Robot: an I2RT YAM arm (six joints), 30 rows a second.
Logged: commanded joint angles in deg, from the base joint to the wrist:
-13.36 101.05 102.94 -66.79 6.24 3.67
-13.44 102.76 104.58 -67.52 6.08 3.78
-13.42 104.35 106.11 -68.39 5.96 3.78
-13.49 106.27 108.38 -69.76 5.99 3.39
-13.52 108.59 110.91 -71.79 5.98 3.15
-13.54 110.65 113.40 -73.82 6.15 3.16
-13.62 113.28 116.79 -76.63 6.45 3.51
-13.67 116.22 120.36 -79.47 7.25 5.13
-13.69 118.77 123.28 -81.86 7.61 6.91
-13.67 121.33 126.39 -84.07 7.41 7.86
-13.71 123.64 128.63 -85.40 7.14 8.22
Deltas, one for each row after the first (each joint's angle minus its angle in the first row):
-0.08 1.71 1.64 -0.73 -0.16 0.11
-0.06 3.30 3.17 -1.60 -0.28 0.11
-0.13 5.22 5.44 -2.97 -0.25 -0.28
-0.16 7.54 7.97 -5.00 -0.26 -0.52
-0.18 9.60 10.46 -7.03 -0.09 -0.51
-0.26 12.23 13.85 -9.84 0.21 -0.16
-0.31 15.17 17.42 -12.68 1.01 1.46
-0.33 17.72 20.34 -15.07 1.37 3.24
-0.31 20.28 23.45 -17.28 1.17 4.19
-0.35 22.59 25.69 -18.61 0.90 4.55

